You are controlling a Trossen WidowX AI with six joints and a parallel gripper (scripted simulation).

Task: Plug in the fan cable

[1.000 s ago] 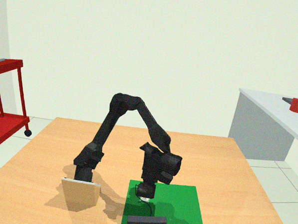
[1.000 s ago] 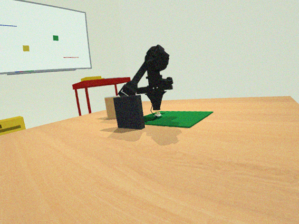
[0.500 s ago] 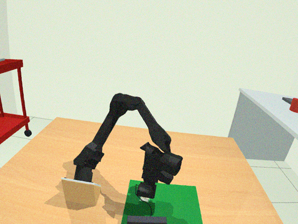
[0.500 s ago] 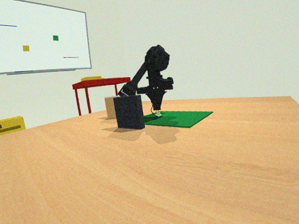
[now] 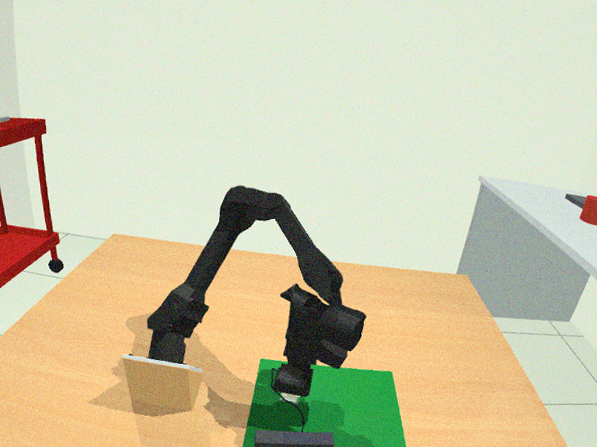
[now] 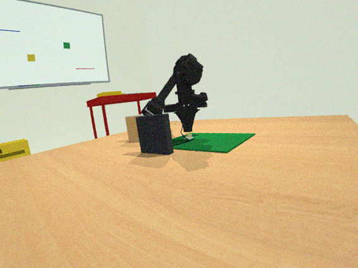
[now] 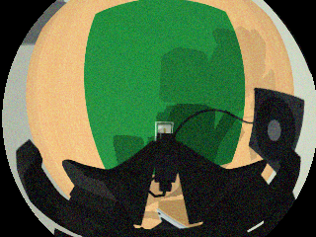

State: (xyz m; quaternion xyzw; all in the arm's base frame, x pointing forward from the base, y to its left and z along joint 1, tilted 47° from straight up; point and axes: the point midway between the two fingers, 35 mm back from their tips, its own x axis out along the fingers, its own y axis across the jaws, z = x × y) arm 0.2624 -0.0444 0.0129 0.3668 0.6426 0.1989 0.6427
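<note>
My gripper tip is 10 mm past the dark plug and 10 mm below it. The rest, counted from my gripper tip: fan: 20 mm behind, 170 mm to the right, 20 mm above; green board: 70 mm ahead, 20 mm to the right, 60 mm below; white four-pin header: 10 mm behind, 40 mm below.
</note>
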